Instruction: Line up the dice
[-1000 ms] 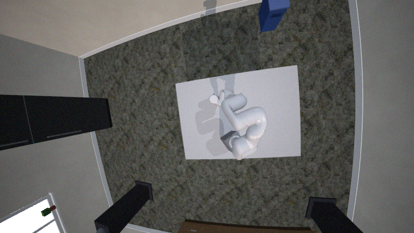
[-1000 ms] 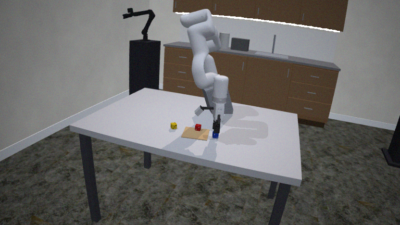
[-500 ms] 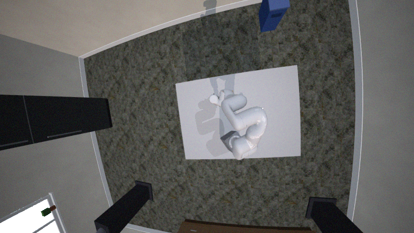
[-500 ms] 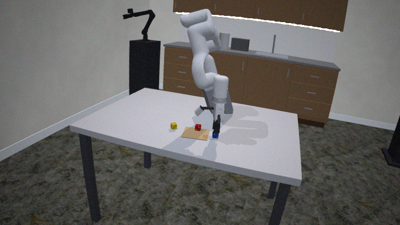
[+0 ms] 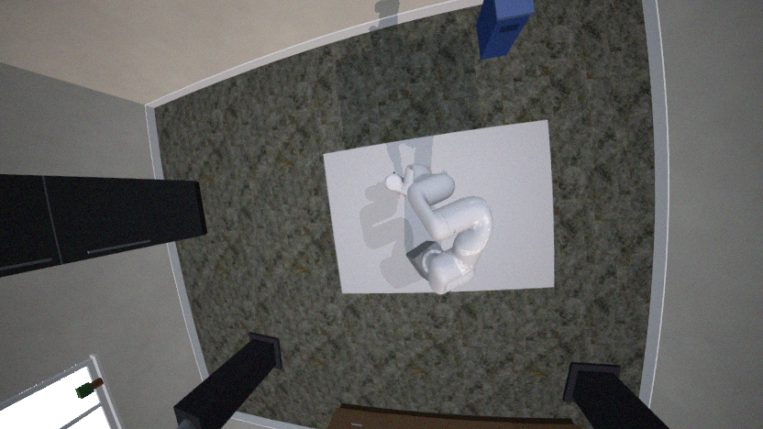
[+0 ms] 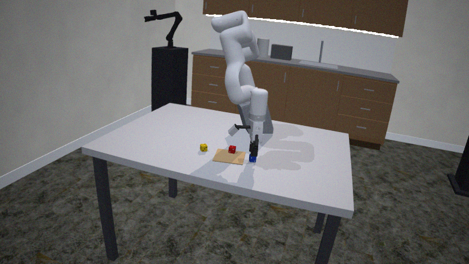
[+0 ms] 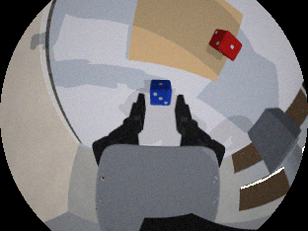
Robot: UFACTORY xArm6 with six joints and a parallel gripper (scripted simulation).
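Now: the blue die 40 mm below my hand. The rest, counted from my hand: red die: 30 mm behind, 120 mm to the right, 40 mm below; then yellow die: 20 mm ahead, 250 mm to the right, 40 mm below; then tan mat: 20 mm ahead, 110 mm to the right, 50 mm below.
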